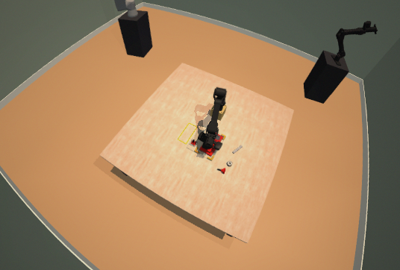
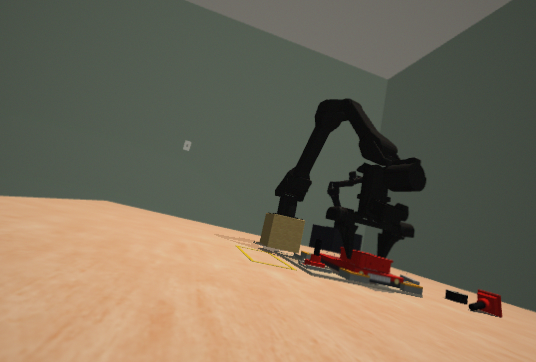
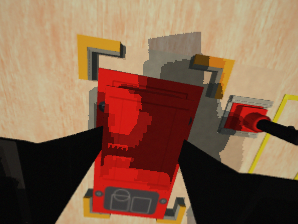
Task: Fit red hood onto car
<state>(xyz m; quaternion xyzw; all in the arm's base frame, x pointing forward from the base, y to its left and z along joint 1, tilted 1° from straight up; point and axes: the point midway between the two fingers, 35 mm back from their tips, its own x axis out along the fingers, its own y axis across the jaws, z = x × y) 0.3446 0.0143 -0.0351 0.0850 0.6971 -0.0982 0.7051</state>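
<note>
My gripper tip is 10 mm below the red hood. Round my gripper tip: grey rod 60 mm behind, 230 mm to the left, 30 mm below; grey engine block 10 mm to the left, 10 mm below; grey wheel 80 mm ahead, 190 mm to the left, 30 mm below.
</note>
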